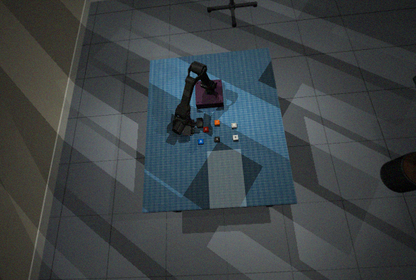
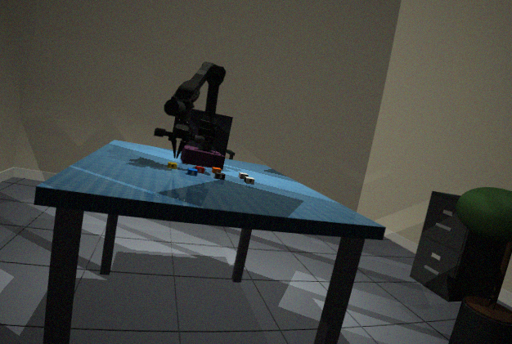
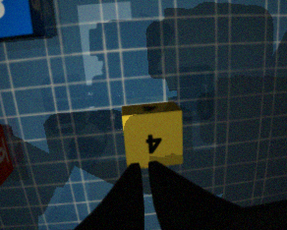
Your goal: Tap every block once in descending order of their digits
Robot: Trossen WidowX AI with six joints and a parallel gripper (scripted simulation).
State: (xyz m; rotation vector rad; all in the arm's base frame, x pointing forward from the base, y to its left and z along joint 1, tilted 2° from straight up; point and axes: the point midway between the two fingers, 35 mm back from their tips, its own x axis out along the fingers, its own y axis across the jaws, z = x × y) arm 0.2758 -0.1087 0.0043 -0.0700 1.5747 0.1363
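My gripper tip is 10 mm short of the yellow block, 10 mm to the left of it and 30 mm above it. The rest, counted from my gripper tip: blue block 70 mm ahead, 70 mm to the left, 30 mm below; red block 10 mm behind, 100 mm to the left, 30 mm below; orange block 60 mm behind, 170 mm to the left, 30 mm below.
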